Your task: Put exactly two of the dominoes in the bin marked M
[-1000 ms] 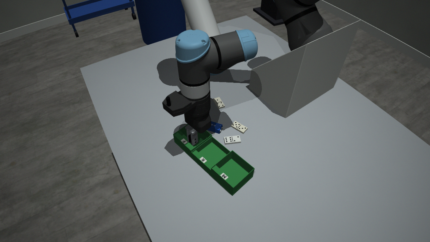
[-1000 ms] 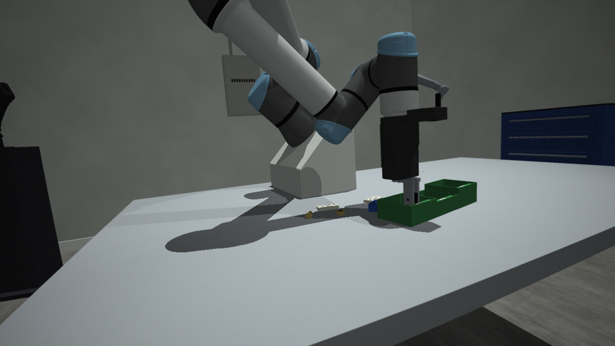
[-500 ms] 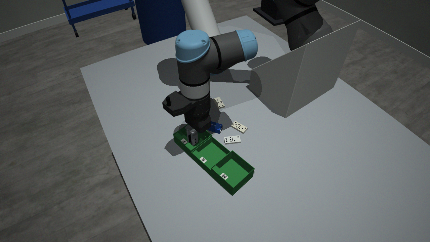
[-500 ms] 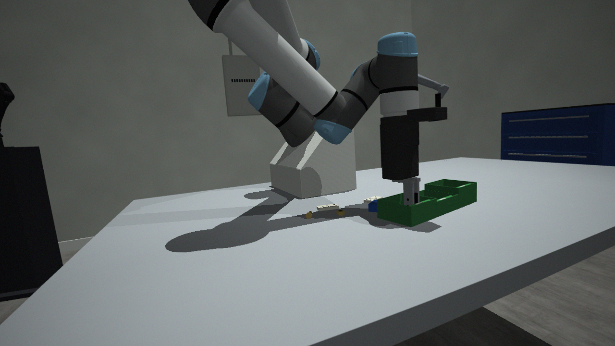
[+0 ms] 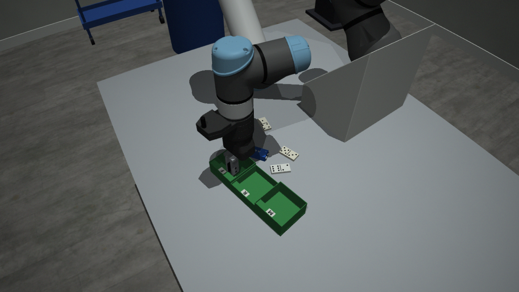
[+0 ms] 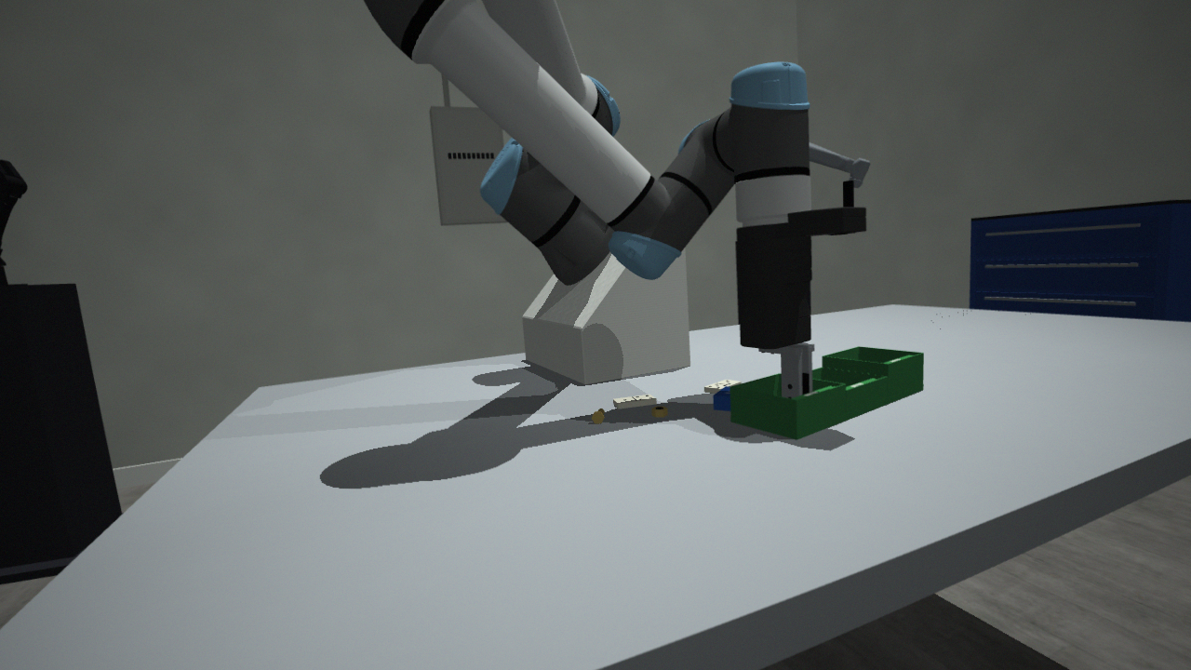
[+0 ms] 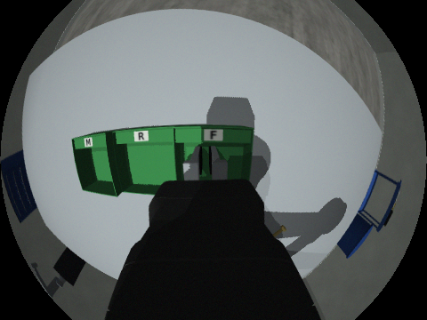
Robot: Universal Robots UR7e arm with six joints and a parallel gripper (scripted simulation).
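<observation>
The green three-part bin lies 7 cm to the left of my hand, 3 cm behind it and 1 cm below it. Round my hand: brass nut: 12 cm to the right, 9 cm behind, 3 cm below; then brass bolt: 19 cm to the right, 11 cm behind, 3 cm below; then blue battery: 9 cm behind, 3 cm below, 2 cm to the right.
</observation>
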